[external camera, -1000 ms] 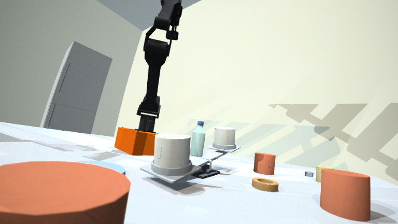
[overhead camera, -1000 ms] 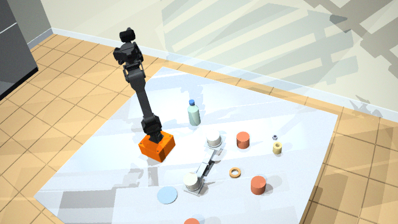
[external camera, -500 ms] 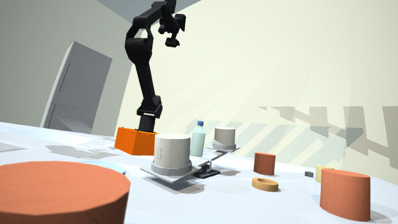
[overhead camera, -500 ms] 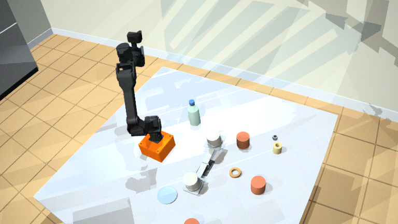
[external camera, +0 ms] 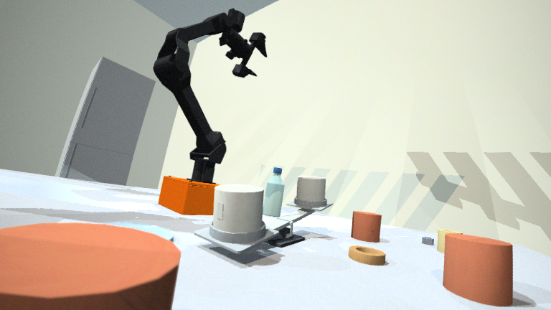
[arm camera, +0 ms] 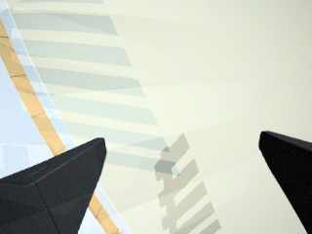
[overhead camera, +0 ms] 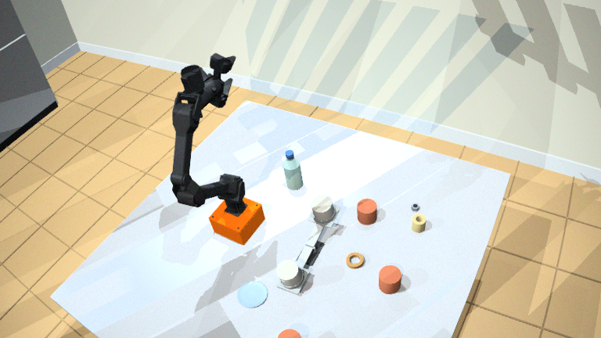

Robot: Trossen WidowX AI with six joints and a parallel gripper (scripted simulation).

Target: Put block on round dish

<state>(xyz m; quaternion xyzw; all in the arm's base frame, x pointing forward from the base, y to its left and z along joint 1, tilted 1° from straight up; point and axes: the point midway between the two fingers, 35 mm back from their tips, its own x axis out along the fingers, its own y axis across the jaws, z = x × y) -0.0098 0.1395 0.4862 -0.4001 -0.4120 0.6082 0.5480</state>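
The pale grey block is 53 cm below my gripper tip, 32 cm ahead of it and 30 cm to the right of it. Round my gripper tip: pale blue round dish: 56 cm below, 41 cm to the right, 23 cm ahead; bottle: 46 cm below, 9 cm to the left, 9 cm ahead; small grey nut: 56 cm below, 56 cm ahead, 16 cm to the left.
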